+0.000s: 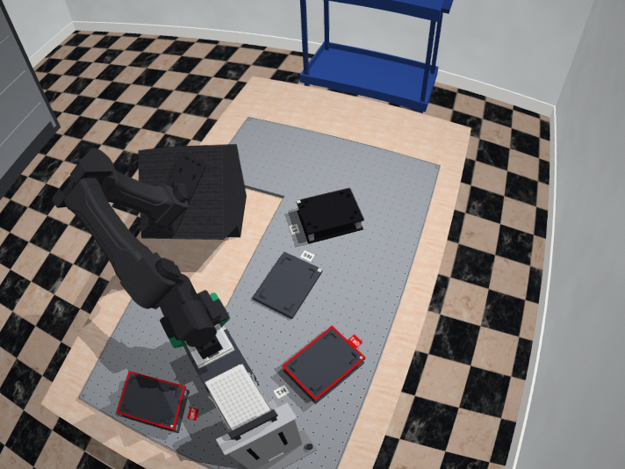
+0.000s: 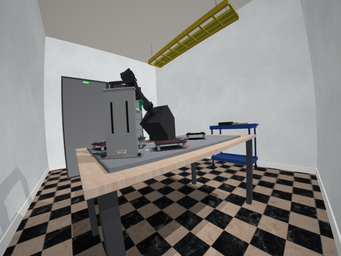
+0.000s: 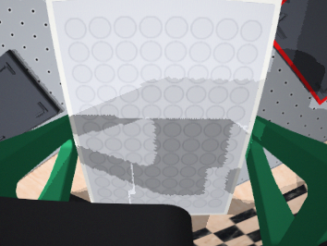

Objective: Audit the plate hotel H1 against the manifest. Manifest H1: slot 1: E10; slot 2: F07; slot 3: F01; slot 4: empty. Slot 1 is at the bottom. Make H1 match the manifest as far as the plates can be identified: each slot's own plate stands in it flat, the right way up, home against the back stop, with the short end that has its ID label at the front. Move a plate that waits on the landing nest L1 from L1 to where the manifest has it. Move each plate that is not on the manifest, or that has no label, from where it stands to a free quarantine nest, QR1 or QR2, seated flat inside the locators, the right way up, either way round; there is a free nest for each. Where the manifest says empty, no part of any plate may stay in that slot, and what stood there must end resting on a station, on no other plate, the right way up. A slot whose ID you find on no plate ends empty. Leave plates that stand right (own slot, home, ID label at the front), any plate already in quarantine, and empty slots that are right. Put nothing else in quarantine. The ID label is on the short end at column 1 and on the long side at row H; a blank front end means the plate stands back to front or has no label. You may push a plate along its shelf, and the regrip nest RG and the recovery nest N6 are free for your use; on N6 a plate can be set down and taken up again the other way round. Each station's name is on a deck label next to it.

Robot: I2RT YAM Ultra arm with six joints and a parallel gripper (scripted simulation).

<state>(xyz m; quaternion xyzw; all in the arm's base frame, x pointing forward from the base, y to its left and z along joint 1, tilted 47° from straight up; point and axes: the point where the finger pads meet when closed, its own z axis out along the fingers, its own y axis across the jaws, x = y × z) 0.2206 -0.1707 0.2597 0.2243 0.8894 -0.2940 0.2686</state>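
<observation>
Right now the red-framed quarantine nest QR1 is 230 mm ahead of my hand, 210 mm below it and 100 mm to the left of it. Also, from my hand: RG nest: 190 mm below; grey plate hotel H1: 200 mm ahead, 150 mm to the right, 90 mm below; H1 deck label: 240 mm below, 160 mm ahead.
</observation>
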